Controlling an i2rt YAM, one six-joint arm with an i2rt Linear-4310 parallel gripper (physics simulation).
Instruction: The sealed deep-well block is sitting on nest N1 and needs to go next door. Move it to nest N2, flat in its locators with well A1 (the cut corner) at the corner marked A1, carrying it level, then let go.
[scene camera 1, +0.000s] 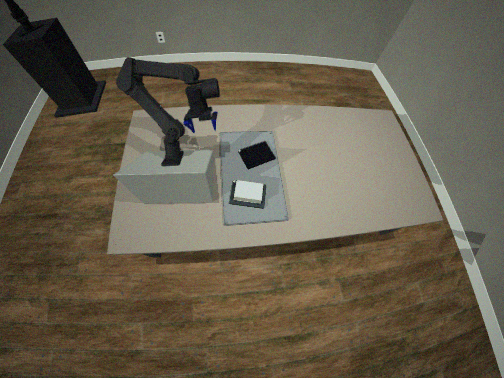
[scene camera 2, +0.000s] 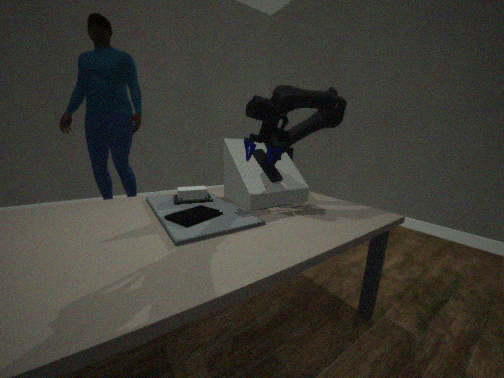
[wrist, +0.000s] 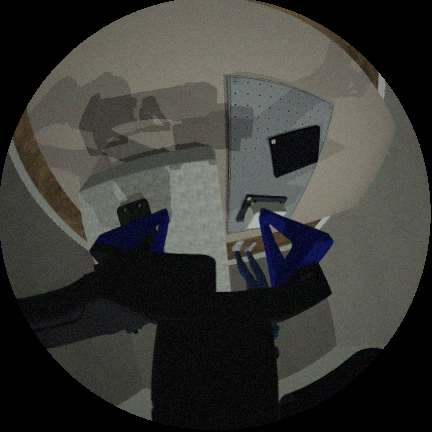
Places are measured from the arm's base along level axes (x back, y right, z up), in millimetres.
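Pixels of known places: gripper, fingertip midpoint: (scene camera 1: 204, 131) (scene camera 2: 257, 162) (wrist: 213, 213); arm's base, link origin: (scene camera 1: 173, 158) (scene camera 2: 266, 165) (wrist: 147, 250).
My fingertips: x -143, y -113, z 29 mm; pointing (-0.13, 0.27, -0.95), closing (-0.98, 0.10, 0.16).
For each thing: its top centre in the pictures, then the offset to it from my fingertips. Level surfaces: height alone.
- white deep-well block, top centre: (wrist: 266, 219) (scene camera 1: 248, 190) (scene camera 2: 192, 188) dx -174, dy +250, dz -130 mm
- dark nest, top centre: (wrist: 263, 212) (scene camera 1: 248, 192) (scene camera 2: 192, 195) dx -174, dy +250, dz -162 mm
- table, surface height: dz -196 mm
The white deep-well block (scene camera 1: 249, 191) (scene camera 2: 192, 192) (wrist: 258, 219) sits in a dark nest (scene camera 1: 234, 202) (scene camera 2: 207, 199) (wrist: 266, 198). A finger hides part of it in the wrist view. A second nest, flat and black (scene camera 1: 257, 154) (scene camera 2: 194, 215) (wrist: 296, 151), bears no block and stands turned at an angle on the same board; a small pale mark shows at one corner in the wrist view. Nest labels and the block's cut corner are too small to tell. My gripper (scene camera 1: 201, 125) (scene camera 2: 260, 152) (wrist: 213, 213) is open and empty, high in the air, away from both nests.
The grey perforated board (scene camera 1: 252, 215) (scene camera 2: 180, 237) (wrist: 250, 100) lies on the table (scene camera 1: 350, 165) (scene camera 2: 125, 280). The pale sloped arm mount (scene camera 1: 175, 187) (scene camera 2: 235, 175) stands beside the board. A person (scene camera 2: 107, 100) stands beyond the table. A dark pedestal (scene camera 1: 52, 65) stands on the floor.
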